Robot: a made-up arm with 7 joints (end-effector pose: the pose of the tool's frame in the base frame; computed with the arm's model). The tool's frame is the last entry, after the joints.
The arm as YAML. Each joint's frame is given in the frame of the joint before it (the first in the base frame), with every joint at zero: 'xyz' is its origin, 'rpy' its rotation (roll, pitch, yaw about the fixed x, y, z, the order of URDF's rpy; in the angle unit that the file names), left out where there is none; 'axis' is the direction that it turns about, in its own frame. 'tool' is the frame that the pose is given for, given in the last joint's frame.
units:
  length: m
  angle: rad
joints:
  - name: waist
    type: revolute
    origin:
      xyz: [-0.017, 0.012, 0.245]
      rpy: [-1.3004, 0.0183, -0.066]
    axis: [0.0, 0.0, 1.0]
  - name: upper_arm
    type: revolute
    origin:
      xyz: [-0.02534, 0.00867, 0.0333]
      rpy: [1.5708, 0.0, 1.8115]
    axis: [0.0, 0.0, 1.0]
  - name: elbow
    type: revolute
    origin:
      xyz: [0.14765, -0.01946, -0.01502]
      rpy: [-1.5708, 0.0, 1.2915]
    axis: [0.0, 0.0, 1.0]
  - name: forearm
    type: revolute
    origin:
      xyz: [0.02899, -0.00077, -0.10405]
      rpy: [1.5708, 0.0, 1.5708]
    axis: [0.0, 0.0, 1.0]
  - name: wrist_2
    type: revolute
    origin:
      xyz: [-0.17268, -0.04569, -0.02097]
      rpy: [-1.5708, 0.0, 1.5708]
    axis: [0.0, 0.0, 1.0]
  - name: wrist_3
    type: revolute
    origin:
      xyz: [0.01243, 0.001, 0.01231]
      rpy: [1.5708, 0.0, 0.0]
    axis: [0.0, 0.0, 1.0]
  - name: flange
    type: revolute
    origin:
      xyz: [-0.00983, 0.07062, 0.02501]
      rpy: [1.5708, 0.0, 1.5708]
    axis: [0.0, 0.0, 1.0]
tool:
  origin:
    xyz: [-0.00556, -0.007, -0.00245]
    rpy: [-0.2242, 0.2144, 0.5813]
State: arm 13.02 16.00 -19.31 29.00 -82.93 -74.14 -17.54
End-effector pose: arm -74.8 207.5 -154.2 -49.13 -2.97 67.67
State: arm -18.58 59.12 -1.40 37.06 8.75 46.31 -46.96
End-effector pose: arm 122.9 449.8 60.2 37.62 81.55 44.51
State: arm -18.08 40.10 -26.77 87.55 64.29 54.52 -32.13
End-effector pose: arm -10.0 414.3 -62.1 132.83 112.39 35.02
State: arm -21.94 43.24 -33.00 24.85 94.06 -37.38 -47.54
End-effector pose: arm 164.9 197.3 -100.5 124.26 13.38 -78.80
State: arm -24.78 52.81 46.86 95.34 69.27 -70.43 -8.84
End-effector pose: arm 62.9 394.6 -66.8 41.22 16.88 17.06
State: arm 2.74 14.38 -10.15 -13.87 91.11 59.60 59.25
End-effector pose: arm 94.6 154.1 -13.0 91.07 -60.55 98.45
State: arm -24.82 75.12 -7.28 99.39 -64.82 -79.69 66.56
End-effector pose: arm -37.7 524.3 222.5 -0.45 -100.86 128.84
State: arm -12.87 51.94 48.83 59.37 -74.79 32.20 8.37
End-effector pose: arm 18.5 462.5 -22.9 -76.39 38.45 92.17
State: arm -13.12 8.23 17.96 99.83 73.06 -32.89 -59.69
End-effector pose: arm -106.7 107.9 -244.0 14.27 90.22 -66.77
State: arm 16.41 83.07 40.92 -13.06 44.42 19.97 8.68
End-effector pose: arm 158.8 327.5 342.0 105.63 -48.47 59.41
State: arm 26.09 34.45 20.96 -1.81 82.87 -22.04 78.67
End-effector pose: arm 9.0 299.4 -6.9 68.81 -72.97 35.49
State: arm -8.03 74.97 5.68 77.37 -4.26 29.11 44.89
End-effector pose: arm -71.1 547.5 152.4 97.45 32.22 132.38
